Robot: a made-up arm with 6 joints.
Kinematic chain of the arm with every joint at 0, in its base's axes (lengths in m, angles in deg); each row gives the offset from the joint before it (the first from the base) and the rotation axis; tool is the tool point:
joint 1: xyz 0 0 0.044 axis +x
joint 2: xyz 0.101 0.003 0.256 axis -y
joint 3: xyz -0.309 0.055 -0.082 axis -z
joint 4: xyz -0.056 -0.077 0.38 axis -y
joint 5: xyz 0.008 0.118 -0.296 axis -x
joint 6: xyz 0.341 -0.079 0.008 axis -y
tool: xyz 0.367 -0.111 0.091
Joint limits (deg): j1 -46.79..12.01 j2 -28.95..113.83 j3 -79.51..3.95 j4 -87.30..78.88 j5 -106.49..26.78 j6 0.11..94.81
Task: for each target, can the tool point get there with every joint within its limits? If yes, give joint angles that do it. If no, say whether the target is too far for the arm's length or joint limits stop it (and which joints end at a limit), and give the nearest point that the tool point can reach.
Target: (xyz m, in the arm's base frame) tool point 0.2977 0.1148 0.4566
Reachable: yes | joints -11.07 41.08 -27.31 -12.26 -36.18 34.15
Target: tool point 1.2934 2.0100 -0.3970
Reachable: no: too far | nearest point 0.4835 1.0999 0.1458 | short by 1.334 m
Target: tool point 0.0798 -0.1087 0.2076
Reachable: yes | joints -30.39 73.82 -14.08 -69.12 -18.47 75.68
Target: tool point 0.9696 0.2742 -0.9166
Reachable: no: joint limits stop it (at a limit: joint 1, joint 3, joint 4, joint 5) | nearest point 0.6482 0.1148 -0.4766 | short by 0.568 m
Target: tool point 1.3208 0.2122 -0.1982
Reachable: no: joint limits stop it (at a limit: joint 1, joint 2, joint 3, joint 5, joint 6) | nearest point 0.8505 0.1401 -0.1861 | short by 0.476 m
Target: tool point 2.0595 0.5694 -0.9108
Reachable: no: too far | nearest point 0.8421 0.1605 -0.2599 | short by 1.440 m
